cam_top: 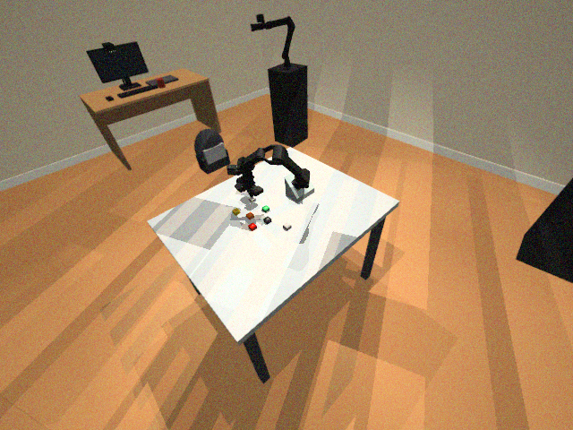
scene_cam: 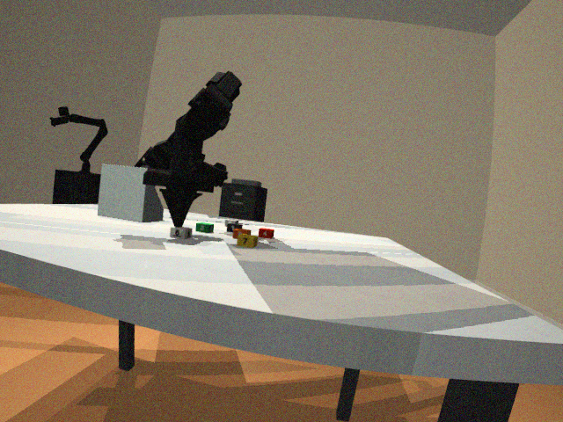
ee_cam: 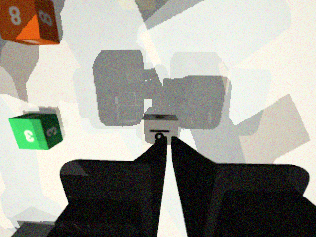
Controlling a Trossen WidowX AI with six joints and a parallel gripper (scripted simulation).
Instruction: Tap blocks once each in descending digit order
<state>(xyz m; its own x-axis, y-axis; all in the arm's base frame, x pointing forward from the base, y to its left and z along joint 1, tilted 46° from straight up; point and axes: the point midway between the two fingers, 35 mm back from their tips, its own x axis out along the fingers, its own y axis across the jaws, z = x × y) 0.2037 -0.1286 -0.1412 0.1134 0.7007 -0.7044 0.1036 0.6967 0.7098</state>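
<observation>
Now: the white block 1 cm to the left of my gripper tip and 1 cm below it. Also, from my gripper tip: orange block (11 cm ahead, 10 cm to the left, 1 cm below); yellow block (13 cm ahead, 2 cm to the left, 1 cm below); green block (13 cm to the left, 2 cm ahead, 1 cm below).
</observation>
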